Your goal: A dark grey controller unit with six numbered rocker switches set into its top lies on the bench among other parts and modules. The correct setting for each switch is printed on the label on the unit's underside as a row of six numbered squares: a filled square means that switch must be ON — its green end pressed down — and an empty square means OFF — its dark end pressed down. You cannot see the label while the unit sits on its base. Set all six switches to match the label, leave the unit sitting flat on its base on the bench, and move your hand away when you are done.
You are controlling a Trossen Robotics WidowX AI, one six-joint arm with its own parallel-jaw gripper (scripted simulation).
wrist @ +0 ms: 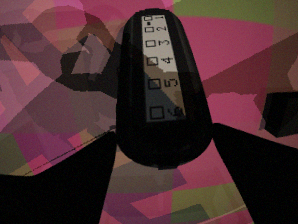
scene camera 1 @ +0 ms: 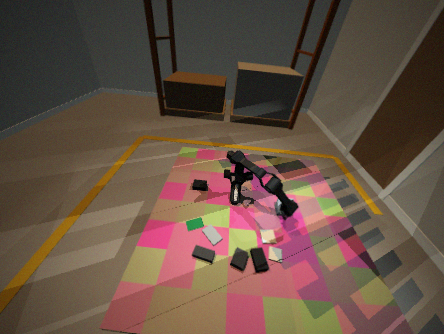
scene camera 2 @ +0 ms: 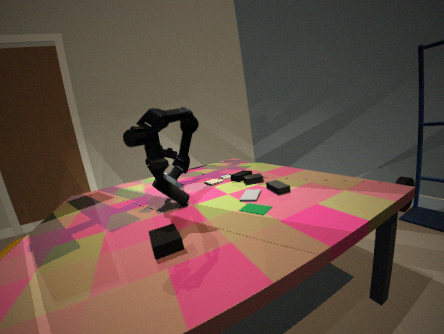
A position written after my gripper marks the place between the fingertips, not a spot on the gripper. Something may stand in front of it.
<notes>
In view: my gripper [scene camera 2: 160,183] and a black box [scene camera 2: 166,240].
My gripper shows as well in the wrist view [wrist: 164,133].
</notes>
